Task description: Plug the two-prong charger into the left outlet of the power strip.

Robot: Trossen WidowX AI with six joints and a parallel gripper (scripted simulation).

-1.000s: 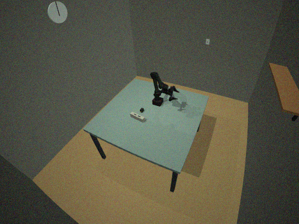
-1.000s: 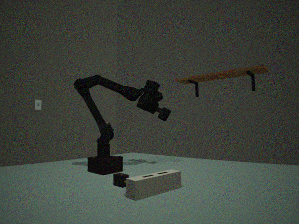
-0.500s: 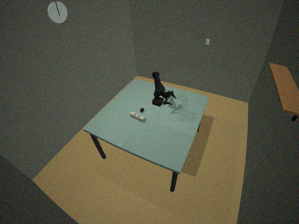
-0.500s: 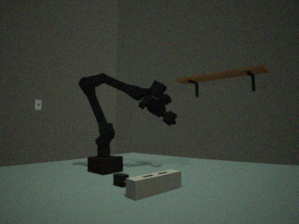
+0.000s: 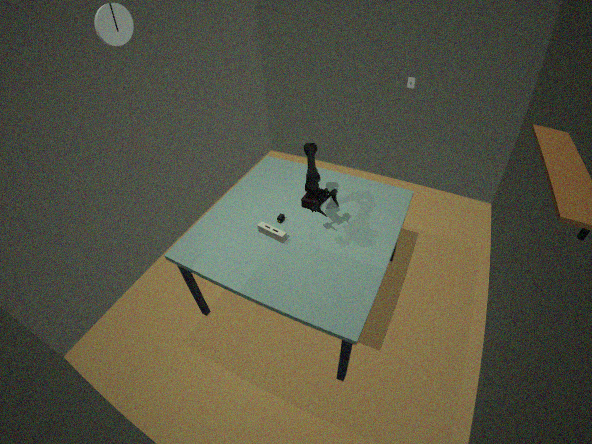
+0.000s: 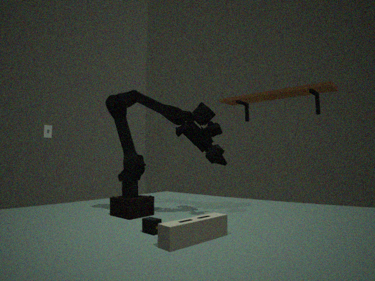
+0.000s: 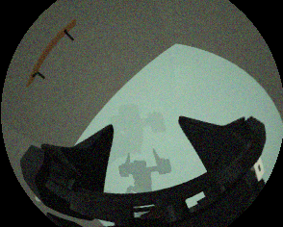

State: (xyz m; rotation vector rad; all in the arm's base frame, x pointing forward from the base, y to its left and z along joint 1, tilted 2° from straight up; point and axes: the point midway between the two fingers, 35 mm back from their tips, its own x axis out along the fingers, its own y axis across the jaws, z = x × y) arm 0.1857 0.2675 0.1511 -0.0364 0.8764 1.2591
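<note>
Right now the black two-prong charger is 360 mm to the right of my gripper tip, 180 mm below it and 90 mm ahead of it.
</note>
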